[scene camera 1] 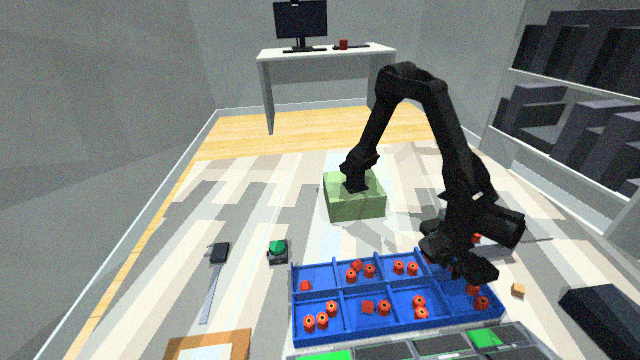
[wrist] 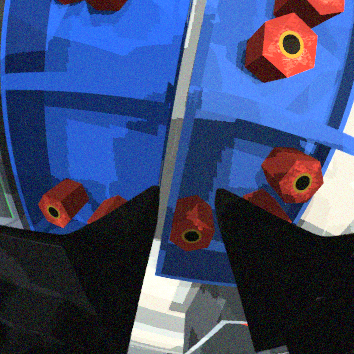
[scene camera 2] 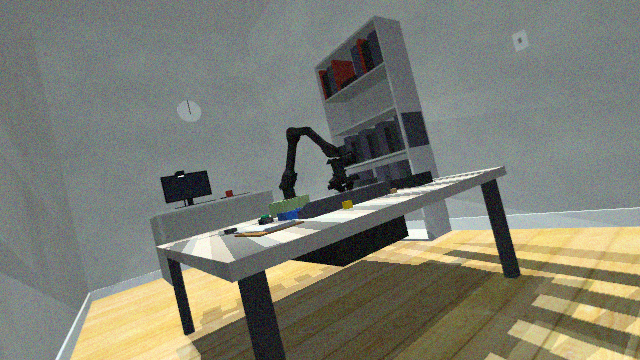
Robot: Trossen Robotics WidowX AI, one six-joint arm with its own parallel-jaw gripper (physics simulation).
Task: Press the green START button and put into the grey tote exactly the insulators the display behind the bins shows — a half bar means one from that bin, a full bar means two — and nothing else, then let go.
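Frame: origin at the arm's base, x ahead, y left, z up, level; centimetres.
Where they show: gripper, between the fingertips: (scene camera 1: 448,273) (wrist: 187,194); arm's base, origin of its link: (scene camera 1: 355,186) (scene camera 2: 290,198).
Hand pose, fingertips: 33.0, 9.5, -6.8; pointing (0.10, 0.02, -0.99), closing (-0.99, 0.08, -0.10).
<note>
Each offset is from my fingertips to the top centre of the thing, as dx, dy, dz. "spot": to the spot under its first point.
My gripper (scene camera 1: 452,267) (scene camera 2: 346,186) (wrist: 187,194) is open, low over the far-right end of the blue bins {-0.4, -32.7, +1.8} (scene camera 1: 301,343) (scene camera 2: 288,215) (wrist: 85,82). In the wrist view a red insulator {-0.3, +1.9, +1.4} (wrist: 192,222) shows between the fingertips, not gripped, in the back-row end bin. Another insulator {-5.7, -1.5, +1.4} (wrist: 292,175) lies there, and a third is partly behind the finger. The front end bin holds an insulator {+8.5, +0.9, +1.4} (wrist: 63,202) and one partly hidden. The grey tote {spot: -0.6, +16.7, -0.2} (scene camera 1: 500,253) is partly behind the gripper, with a red insulator {-7.2, +15.0, +1.4} (scene camera 1: 476,238) showing at it. The green START button {-21.3, -37.4, +2.5} (scene camera 1: 277,246) (scene camera 2: 265,217) stands left. The display shows green bars {spot: +7.7, -33.9, +2.8} (scene camera 1: 325,355) {+15.2, -2.8, +3.1} (scene camera 1: 484,338), partly cut off.
A green block (scene camera 1: 355,209) bears the arm. A small tan cube (scene camera 1: 518,290) (scene camera 2: 393,190) and a black box {+24.1, +20.3, +4.0} (scene camera 1: 600,312) (scene camera 2: 419,179) lie right of the bins. A clipboard {spot: -5.3, -61.4, -1.0} (scene camera 1: 175,345) and a dark-headed tool {spot: -26.2, -52.7, +0.3} (scene camera 1: 219,252) lie left. A yellow cube {+22.6, -30.4, +1.2} (scene camera 2: 347,204) is near the table edge.
</note>
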